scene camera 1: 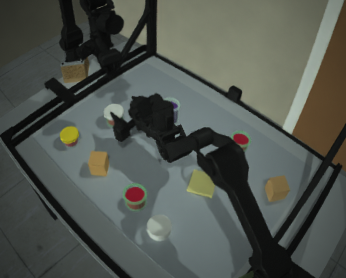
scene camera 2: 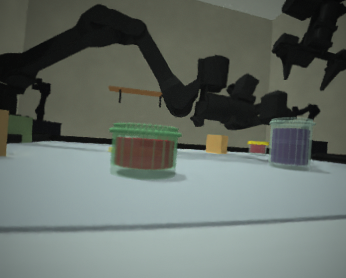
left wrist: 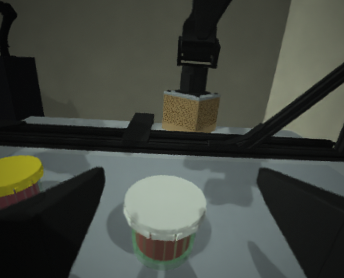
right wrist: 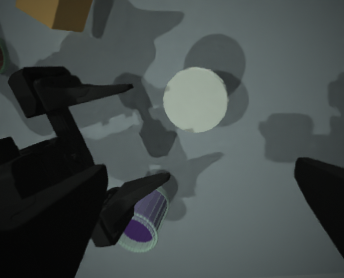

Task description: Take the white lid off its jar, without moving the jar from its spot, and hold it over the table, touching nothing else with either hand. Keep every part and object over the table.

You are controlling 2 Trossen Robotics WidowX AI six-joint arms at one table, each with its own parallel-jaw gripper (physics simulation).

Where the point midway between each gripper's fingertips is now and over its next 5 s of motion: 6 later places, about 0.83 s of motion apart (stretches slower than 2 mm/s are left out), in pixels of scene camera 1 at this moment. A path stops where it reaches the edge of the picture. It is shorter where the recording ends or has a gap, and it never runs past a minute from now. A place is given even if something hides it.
My left gripper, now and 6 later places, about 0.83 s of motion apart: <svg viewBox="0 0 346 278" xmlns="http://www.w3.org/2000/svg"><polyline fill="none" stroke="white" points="121,104 121,104 122,110 116,108 108,107 108,108 113,116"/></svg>
My right gripper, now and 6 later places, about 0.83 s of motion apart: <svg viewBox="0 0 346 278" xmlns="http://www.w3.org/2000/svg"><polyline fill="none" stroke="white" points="107,74 113,101 115,111 114,112 113,112 114,111 114,111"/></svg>
